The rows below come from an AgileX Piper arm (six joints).
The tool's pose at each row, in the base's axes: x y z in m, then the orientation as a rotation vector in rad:
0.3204 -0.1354 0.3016 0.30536 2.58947 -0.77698
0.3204 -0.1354 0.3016 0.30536 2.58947 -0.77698
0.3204 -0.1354 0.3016 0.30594 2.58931 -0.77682
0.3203 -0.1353 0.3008 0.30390 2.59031 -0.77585
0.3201 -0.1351 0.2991 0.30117 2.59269 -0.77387
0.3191 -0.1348 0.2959 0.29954 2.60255 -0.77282
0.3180 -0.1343 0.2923 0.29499 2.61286 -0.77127
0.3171 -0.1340 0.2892 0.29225 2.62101 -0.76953
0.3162 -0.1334 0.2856 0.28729 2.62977 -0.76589
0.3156 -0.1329 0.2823 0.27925 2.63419 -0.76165
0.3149 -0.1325 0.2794 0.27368 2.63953 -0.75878
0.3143 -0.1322 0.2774 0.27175 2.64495 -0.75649
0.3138 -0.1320 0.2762 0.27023 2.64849 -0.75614
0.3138 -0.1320 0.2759 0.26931 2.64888 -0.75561
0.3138 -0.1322 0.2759 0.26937 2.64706 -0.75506
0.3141 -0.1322 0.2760 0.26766 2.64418 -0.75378
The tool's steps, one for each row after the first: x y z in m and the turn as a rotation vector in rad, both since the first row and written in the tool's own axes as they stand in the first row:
0.0000 0.0000 0.0000 0.00000 0.00000 0.00000
0.0000 0.0000 0.0000 0.00000 0.00000 0.00046
0.0005 0.0004 0.0005 -0.00111 0.00018 -0.00095
0.0014 0.0013 0.0016 -0.00319 0.00127 -0.00301
0.0038 0.0028 0.0035 -0.00525 0.00972 -0.00687
0.0064 0.0045 0.0056 -0.00816 0.01768 -0.01263
0.0086 0.0060 0.0075 -0.01066 0.02415 -0.01651
0.0111 0.0079 0.0096 -0.01488 0.03028 -0.02159
0.0132 0.0097 0.0116 -0.01955 0.03147 -0.02717
0.0151 0.0111 0.0134 -0.02295 0.03442 -0.03175
0.0166 0.0121 0.0145 -0.02538 0.03857 -0.03414
0.0176 0.0127 0.0151 -0.02622 0.04137 -0.03612
0.0177 0.0129 0.0154 -0.02677 0.04140 -0.03671
0.0177 0.0127 0.0155 -0.02696 0.03965 -0.03600
0.0174 0.0127 0.0155 -0.02783 0.03633 -0.03594

